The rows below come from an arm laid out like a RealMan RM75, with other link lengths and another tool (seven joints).
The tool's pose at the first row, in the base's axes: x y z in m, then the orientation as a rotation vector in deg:
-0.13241 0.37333 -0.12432 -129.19 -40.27 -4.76
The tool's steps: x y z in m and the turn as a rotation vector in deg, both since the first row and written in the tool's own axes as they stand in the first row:
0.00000 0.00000 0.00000 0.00 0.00 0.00
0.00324 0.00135 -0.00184 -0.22 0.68 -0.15
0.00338 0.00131 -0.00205 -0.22 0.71 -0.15
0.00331 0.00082 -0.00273 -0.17 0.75 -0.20
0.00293 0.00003 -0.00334 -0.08 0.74 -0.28
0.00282 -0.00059 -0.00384 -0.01 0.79 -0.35
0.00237 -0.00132 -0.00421 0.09 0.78 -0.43
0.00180 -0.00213 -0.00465 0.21 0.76 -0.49
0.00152 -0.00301 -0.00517 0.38 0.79 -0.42
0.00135 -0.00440 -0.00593 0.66 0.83 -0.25
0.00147 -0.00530 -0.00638 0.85 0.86 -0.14
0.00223 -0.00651 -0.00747 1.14 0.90 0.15
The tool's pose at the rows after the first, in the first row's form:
-0.13241 0.37333 -0.12432 -129.19 -40.27 -4.76
-0.12870 0.37280 -0.12303 -129.22 -40.10 -5.68
-0.12857 0.37274 -0.12282 -129.21 -40.09 -5.71
-0.12878 0.37252 -0.12204 -129.14 -40.12 -5.76
-0.12941 0.37237 -0.12119 -129.03 -40.20 -5.76
-0.12974 0.37232 -0.12046 -128.93 -40.25 -5.82
-0.13044 0.37227 -0.11984 -128.81 -40.33 -5.81
-0.13127 0.37216 -0.11915 -128.68 -40.40 -5.77
-0.13188 0.37216 -0.11828 -128.54 -40.29 -5.71
-0.13262 0.37234 -0.11688 -128.32 -40.04 -5.57
-0.13291 0.37259 -0.11594 -128.17 -39.88 -5.48
-0.13271 0.37287 -0.11418 -127.98 -39.51 -5.27

